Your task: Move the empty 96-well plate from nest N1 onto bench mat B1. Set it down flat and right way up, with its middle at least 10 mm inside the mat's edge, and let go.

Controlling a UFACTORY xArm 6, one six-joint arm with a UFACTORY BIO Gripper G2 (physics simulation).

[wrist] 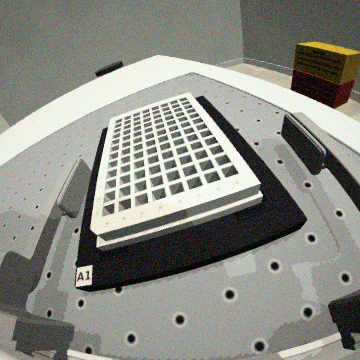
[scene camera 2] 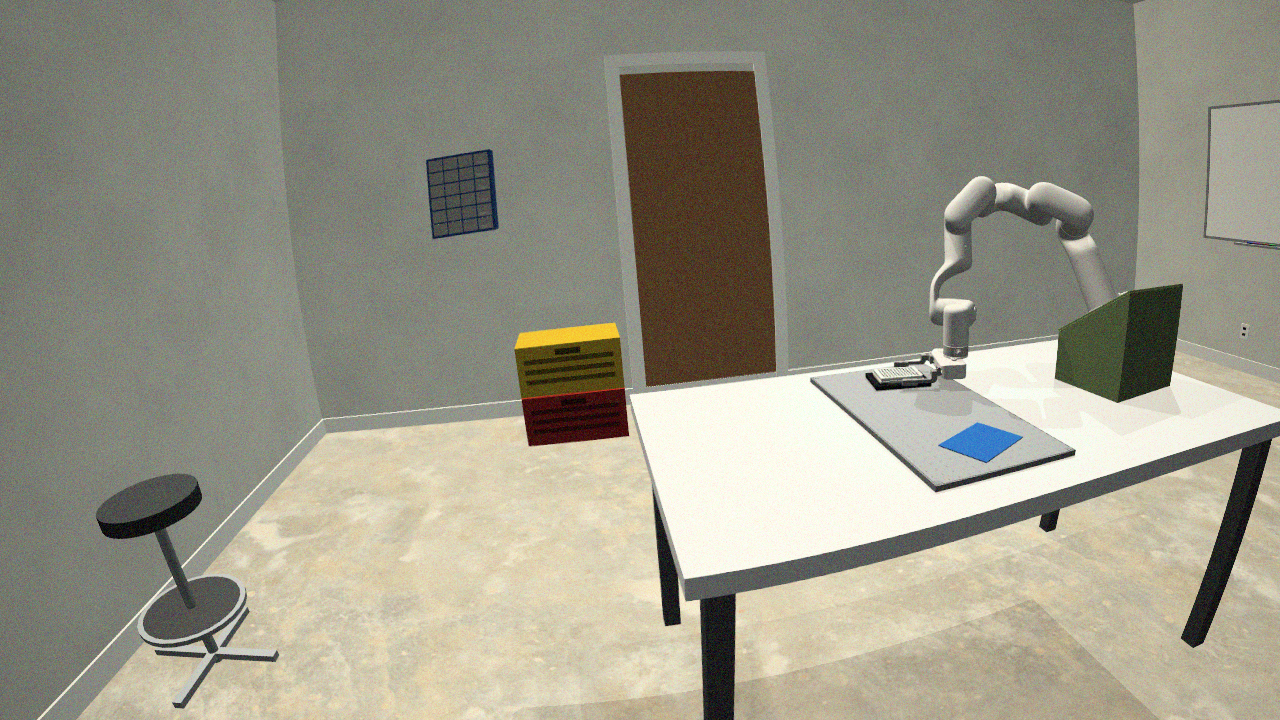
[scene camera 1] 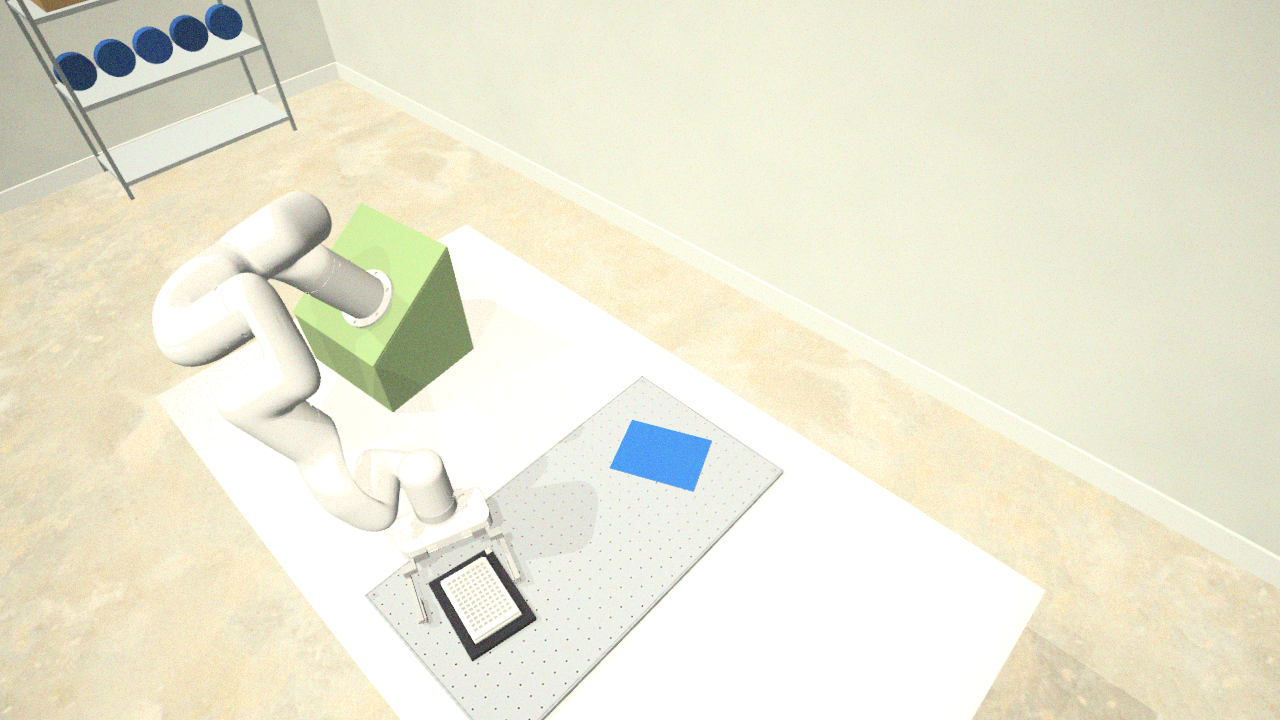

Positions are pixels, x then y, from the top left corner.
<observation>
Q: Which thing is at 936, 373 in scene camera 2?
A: My gripper.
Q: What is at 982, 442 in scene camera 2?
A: A blue bench mat.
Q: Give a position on a white 96-well plate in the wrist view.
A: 165, 166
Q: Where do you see a white 96-well plate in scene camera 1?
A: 482, 602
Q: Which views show my gripper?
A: The wrist view, scene camera 2 and scene camera 1: all of them.
</observation>
